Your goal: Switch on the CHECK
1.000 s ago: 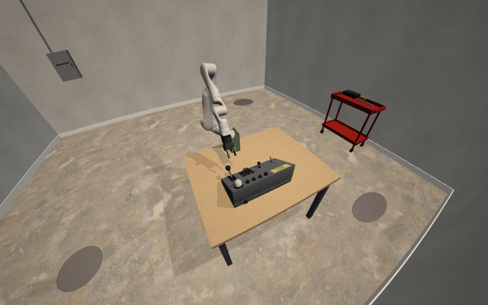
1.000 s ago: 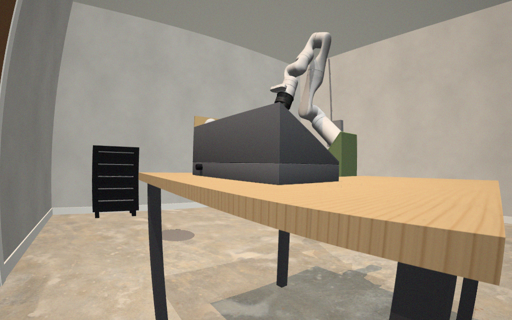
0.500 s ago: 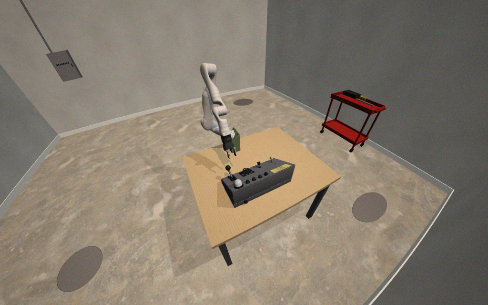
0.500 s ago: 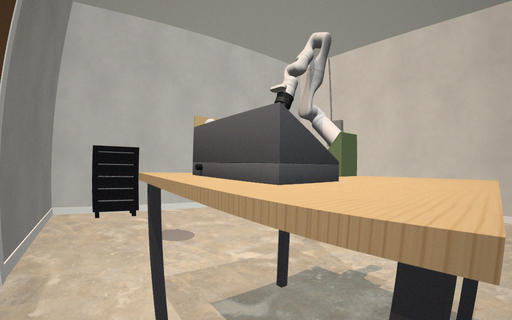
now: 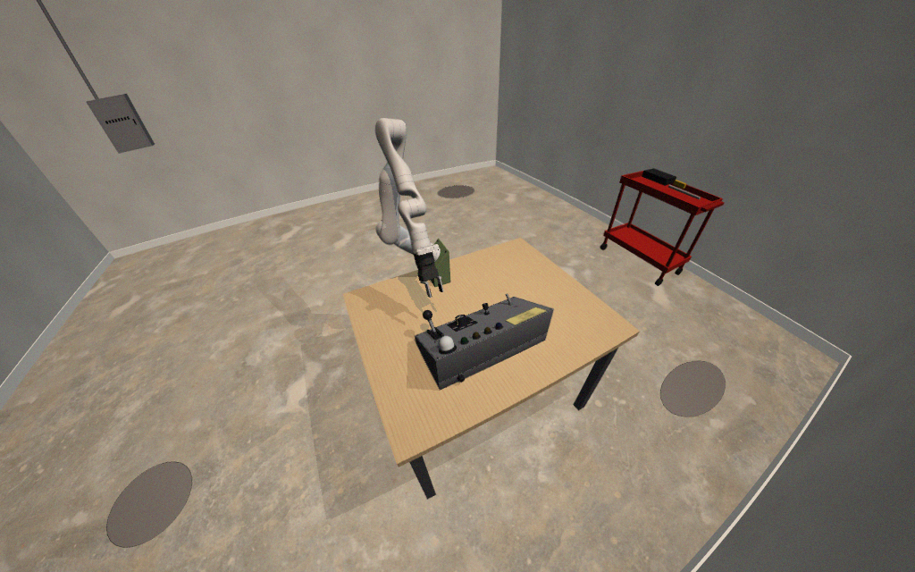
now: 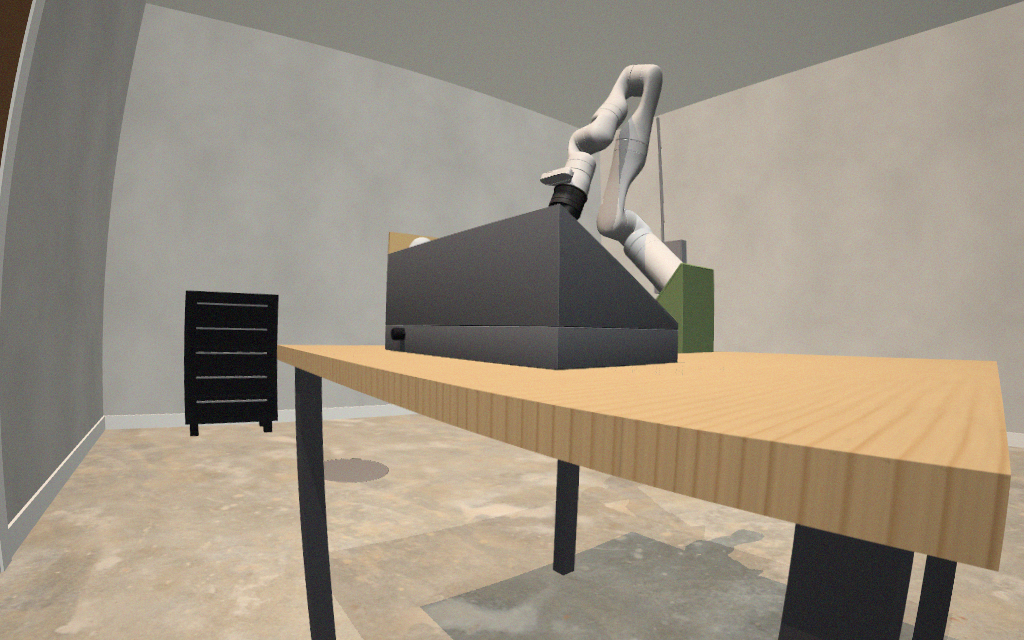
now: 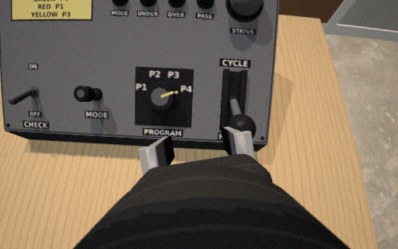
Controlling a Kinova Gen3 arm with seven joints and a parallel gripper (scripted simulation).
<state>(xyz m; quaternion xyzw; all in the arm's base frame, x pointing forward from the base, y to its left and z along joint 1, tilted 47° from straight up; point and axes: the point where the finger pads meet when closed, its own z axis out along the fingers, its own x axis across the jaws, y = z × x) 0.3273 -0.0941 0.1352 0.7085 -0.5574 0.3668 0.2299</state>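
Now: hand 29 cm to the right of the check toggle, 13 cm short of it and 11 cm above it. Also, from my hand: mode knob: 17 cm to the left, 12 cm ahead, 10 cm below; cycle lever: 10 cm below, 7 cm ahead, 6 cm to the right; program dial: 11 cm ahead, 10 cm below, 4 cm to the left.
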